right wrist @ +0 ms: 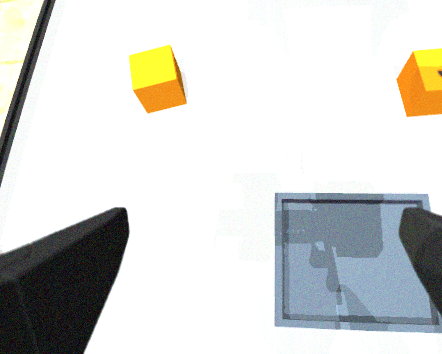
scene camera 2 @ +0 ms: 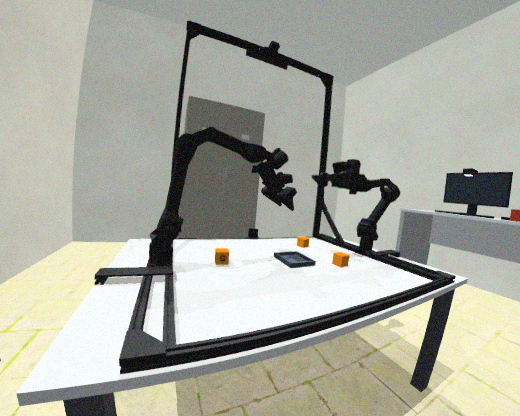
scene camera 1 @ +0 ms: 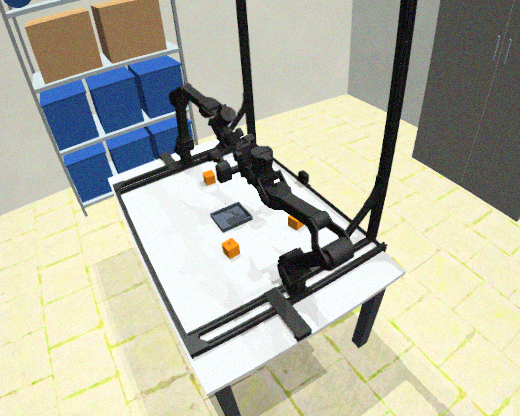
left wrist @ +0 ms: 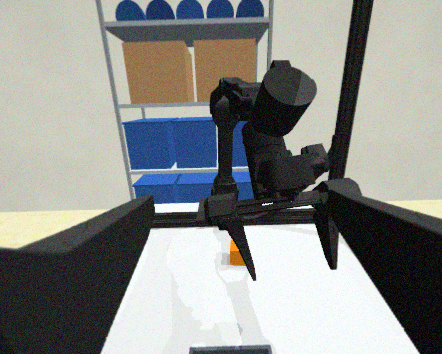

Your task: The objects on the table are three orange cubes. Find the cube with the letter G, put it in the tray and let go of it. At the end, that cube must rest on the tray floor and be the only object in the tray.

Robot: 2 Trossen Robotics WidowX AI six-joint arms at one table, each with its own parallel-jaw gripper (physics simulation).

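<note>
The orange cube with the letter G stands on the table near the right arm's base. By position it is the farthest cube in scene camera 1 and the cube partly behind a right finger in the left wrist view. It does not show in the right wrist view. The tray is shallow, dark and empty. My right gripper is open and empty, tilted down, high above the table. My left gripper is open, empty and raised, pointing across the table.
One other orange cube has a dark mark on top. The third cube lies partly under the left arm in scene camera 1. Both arms overlap in that view. A black frame stands along one side.
</note>
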